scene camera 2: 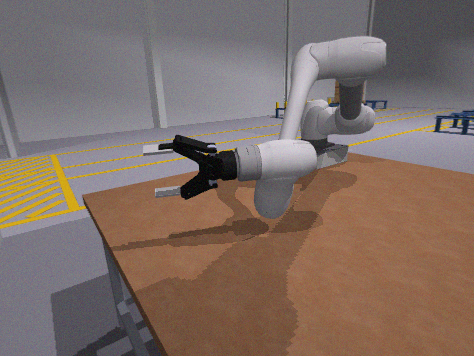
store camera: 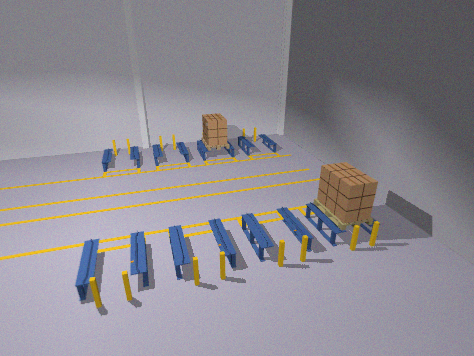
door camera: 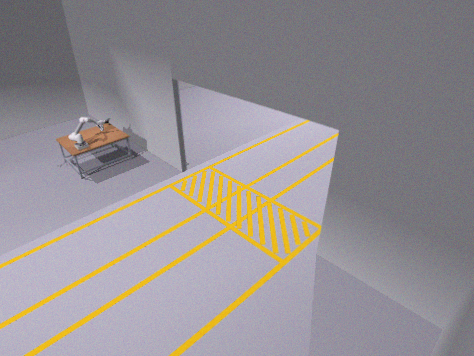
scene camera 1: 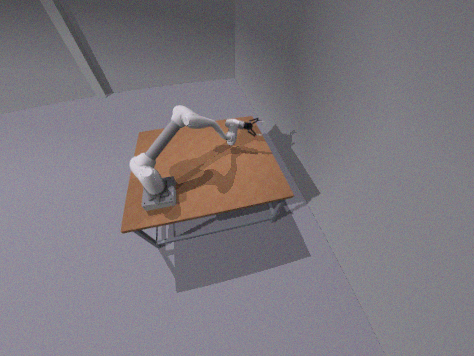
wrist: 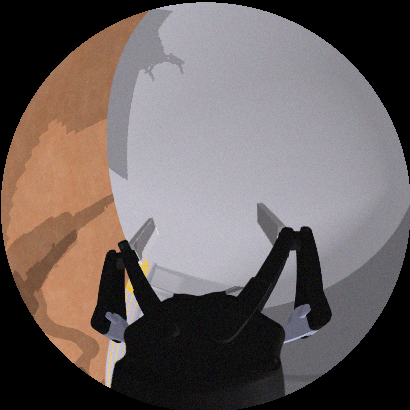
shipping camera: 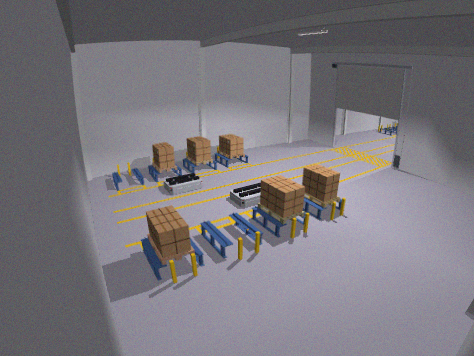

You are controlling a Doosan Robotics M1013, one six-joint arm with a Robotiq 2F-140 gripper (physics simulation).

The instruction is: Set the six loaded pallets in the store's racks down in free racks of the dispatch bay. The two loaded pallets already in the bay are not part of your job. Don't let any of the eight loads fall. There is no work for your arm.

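Pixels of known places: gripper, between the fingertips: (scene camera 2: 149,173) (door camera: 112,121) (scene camera 1: 262,128) (wrist: 204,219); arm's base, origin of its link: (scene camera 2: 314,146) (door camera: 81,143) (scene camera 1: 158,190).
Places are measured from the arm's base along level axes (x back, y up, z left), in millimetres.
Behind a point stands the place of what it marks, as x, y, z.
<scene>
In the shipping camera view, box loads (shipping camera: 163,156) {-11600, 167, -7703} (shipping camera: 198,150) {-10021, 164, -7510} (shipping camera: 231,145) {-8396, 154, -7295} stand upright on three back-row racks, and loads (shipping camera: 168,232) {-13923, 273, -2189} (shipping camera: 282,196) {-10765, 275, -1941} (shipping camera: 321,184) {-9037, 182, -1871} on three front-row racks. A blue rack (shipping camera: 216,237) {-12590, -490, -2394} in the front row and another rack (shipping camera: 138,176) {-12741, -490, -7875} at the back left are free. Two low carriers (shipping camera: 183,186) {-11613, -584, -5988} (shipping camera: 243,200) {-10640, -557, -3703} without loads stand between the rows; the nearer is partly hidden by a load. In the store camera view, one load (store camera: 214,130) {11124, 216, -5161} sits in the far row and one load (store camera: 347,192) {11962, 389, 666} at the near right. My gripper (scene camera 1: 258,127) {-1199, 164, 323} (scene camera 2: 161,171) (wrist: 204,219) {-1199, 164, 323} is open and empty.
My arm (scene camera 1: 162,140) {-174, 337, 255} (scene camera 2: 295,95) {-692, 326, 370} stands on a brown table (door camera: 95,140) {-438, -90, 75} (scene camera 1: 200,205) {-335, -89, -231} (scene camera 2: 375,260) {-788, -88, 715}. A hatched yellow crossing (door camera: 245,212) {-1296, -837, -4516} lies in the doorway. Yellow posts (shipping camera: 240,248) (store camera: 196,271) stand behind the racks. Store racks (store camera: 139,252) {7756, -490, -245} (store camera: 180,245) {8538, -460, -99} (store camera: 257,230) {10212, -491, 23} hold no pallet.
</scene>
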